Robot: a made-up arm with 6 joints.
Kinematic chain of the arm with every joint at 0, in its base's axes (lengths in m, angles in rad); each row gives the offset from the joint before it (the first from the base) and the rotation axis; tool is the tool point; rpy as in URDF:
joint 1: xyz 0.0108 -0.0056 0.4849 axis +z
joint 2: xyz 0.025 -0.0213 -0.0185 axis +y
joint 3: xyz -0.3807 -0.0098 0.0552 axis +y
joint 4: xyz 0.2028 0.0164 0.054 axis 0.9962 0 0.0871
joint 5: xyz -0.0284 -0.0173 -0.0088 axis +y
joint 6: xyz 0.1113 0.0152 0.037 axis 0.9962 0 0.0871
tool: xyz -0.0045 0.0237 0.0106 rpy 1.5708 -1.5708 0
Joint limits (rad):
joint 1: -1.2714..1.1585
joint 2: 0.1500..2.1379
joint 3: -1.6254..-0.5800
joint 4: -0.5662..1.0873
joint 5: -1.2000..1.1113
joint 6: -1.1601..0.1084
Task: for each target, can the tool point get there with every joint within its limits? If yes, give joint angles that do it. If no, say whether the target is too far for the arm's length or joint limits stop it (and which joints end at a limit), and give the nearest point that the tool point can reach.
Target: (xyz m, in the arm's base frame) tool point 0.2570 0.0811 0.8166
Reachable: yes | joints 0.2932 1.2856 -0.8026 -0.0734 -0.1971 -0.1492
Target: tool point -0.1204 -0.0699 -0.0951
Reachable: no: joint limits stop it (at a limit: joint 1, joint 2, joint 3, joint 4, joint 6) | nearest point 0.0601 -0.2769 0.4769 | short by 0.635 m
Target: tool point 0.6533 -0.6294 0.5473
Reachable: no: too far | nearest point 0.4129 -0.3960 0.6612 | short by 0.354 m
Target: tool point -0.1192 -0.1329 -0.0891
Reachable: no: joint limits stop it (at a limit: joint 1, joint 2, joint 3, joint 4, joint 6) | nearest point 0.0641 -0.2805 0.4746 | short by 0.611 m
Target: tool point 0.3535 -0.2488 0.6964
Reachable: yes | joints -0.6459 1.8037 -0.8856 -0.0419 -0.4607 -0.4812
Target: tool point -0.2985 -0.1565 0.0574
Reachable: no: joint limits stop it (at a limit: joint 1, joint 2, joint 3, joint 4, joint 6) | nearest point 0.0452 -0.2634 0.4892 | short by 0.562 m
